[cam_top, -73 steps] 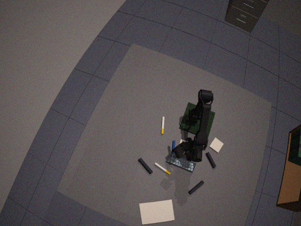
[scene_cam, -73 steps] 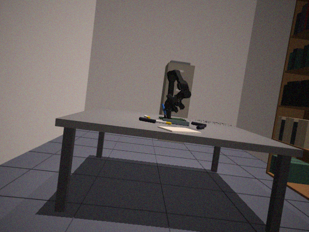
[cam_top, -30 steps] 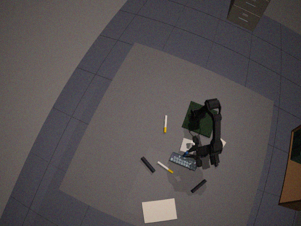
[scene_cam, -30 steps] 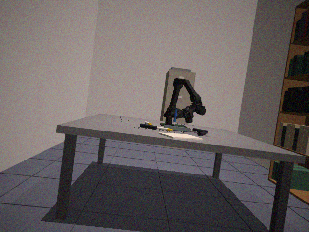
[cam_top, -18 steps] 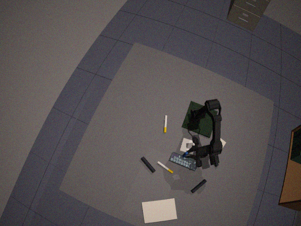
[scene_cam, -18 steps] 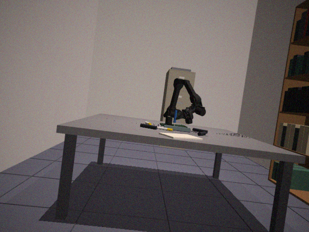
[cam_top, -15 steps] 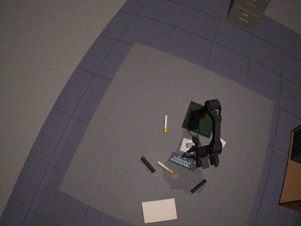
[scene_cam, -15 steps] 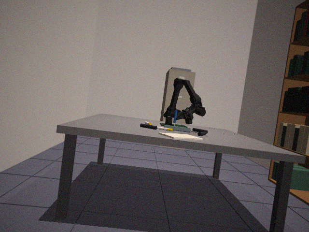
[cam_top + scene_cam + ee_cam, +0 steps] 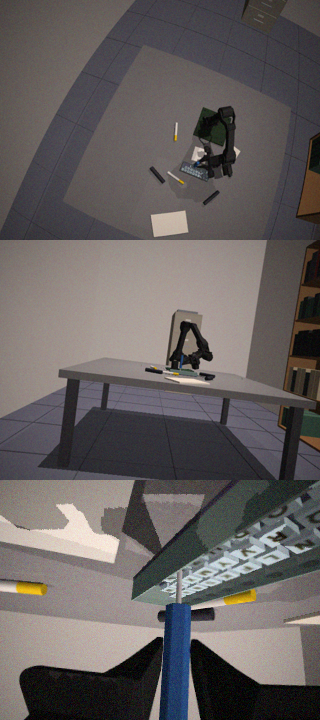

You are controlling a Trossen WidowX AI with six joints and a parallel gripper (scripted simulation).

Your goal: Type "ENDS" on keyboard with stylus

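Now: gripper tip 9 cm past the white notepad, 2 cm to the right of it and 7 cm above it. The rest, counted from my gripper tip: stylus 1 cm below; white paper sheet 39 cm ahead, 2 cm to the right, 7 cm below; grey stylus tip 5 cm below.
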